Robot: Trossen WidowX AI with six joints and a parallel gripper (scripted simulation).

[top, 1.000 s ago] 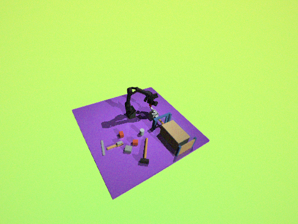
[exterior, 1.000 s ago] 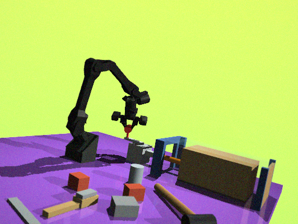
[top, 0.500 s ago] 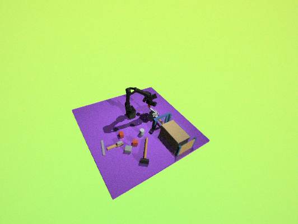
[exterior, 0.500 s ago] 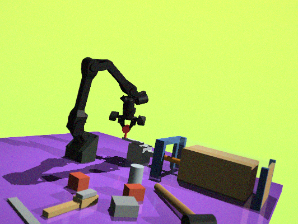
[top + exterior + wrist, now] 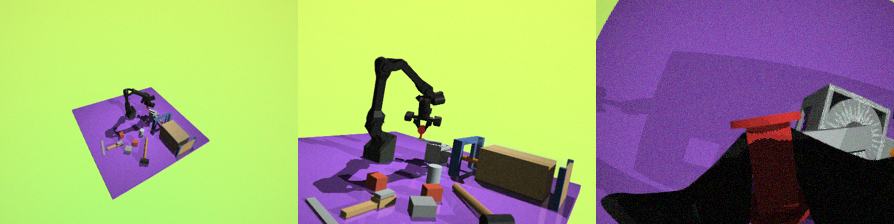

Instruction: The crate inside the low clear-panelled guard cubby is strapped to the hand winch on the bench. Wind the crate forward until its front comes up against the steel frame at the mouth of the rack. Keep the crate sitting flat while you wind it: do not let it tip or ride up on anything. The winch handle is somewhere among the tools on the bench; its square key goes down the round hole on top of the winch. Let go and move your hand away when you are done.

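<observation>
My gripper tip is 4 cm short of the winch handle and 3 cm above it. Round my gripper tip: red knob: 1 cm to the right, 1 cm ahead; then grey winch: 10 cm below, 8 cm ahead, 2 cm to the left; then grey block: 52 cm to the right, 40 cm ahead, 12 cm below.
</observation>
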